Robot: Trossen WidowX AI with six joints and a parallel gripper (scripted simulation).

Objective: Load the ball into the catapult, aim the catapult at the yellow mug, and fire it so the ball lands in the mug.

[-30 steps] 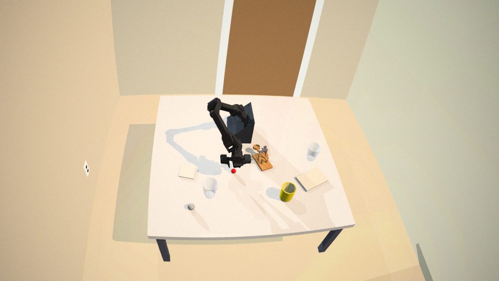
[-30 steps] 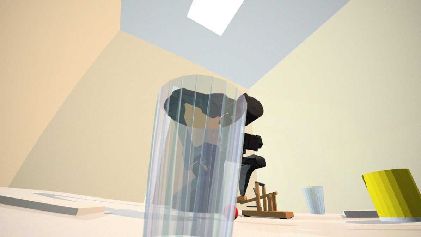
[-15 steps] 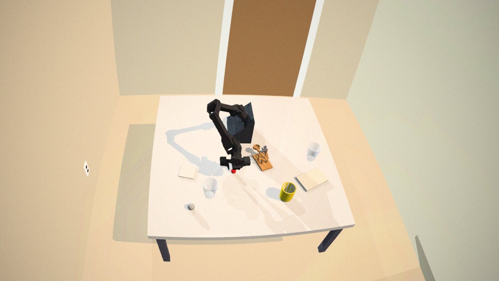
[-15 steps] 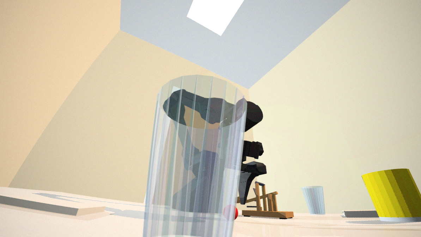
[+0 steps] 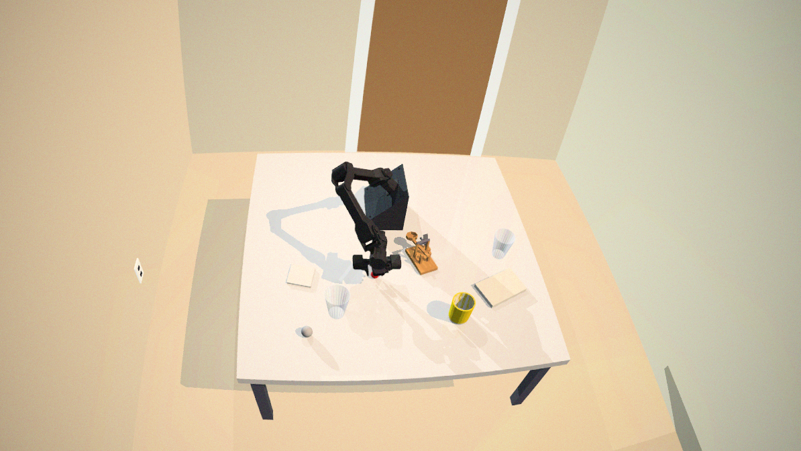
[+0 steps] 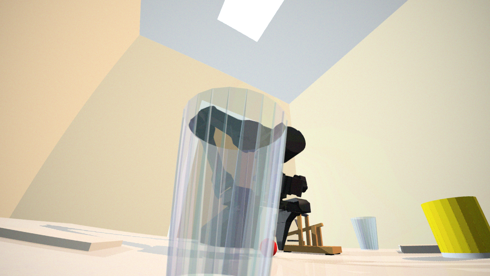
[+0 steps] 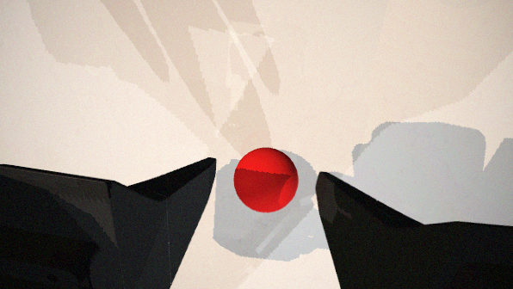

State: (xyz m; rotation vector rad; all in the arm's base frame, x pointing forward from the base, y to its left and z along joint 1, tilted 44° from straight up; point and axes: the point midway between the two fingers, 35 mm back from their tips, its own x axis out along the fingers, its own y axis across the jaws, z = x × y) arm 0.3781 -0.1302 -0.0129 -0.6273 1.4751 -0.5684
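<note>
Right now my gripper tip is 200 mm to the right of the wooden catapult, 130 mm past it and 40 mm below it. Round my gripper tip: white tile (300 mm to the right, 10 mm below); red ball (right at my gripper tip); yellow mug (320 mm to the left, 200 mm ahead, 20 mm above).
</note>
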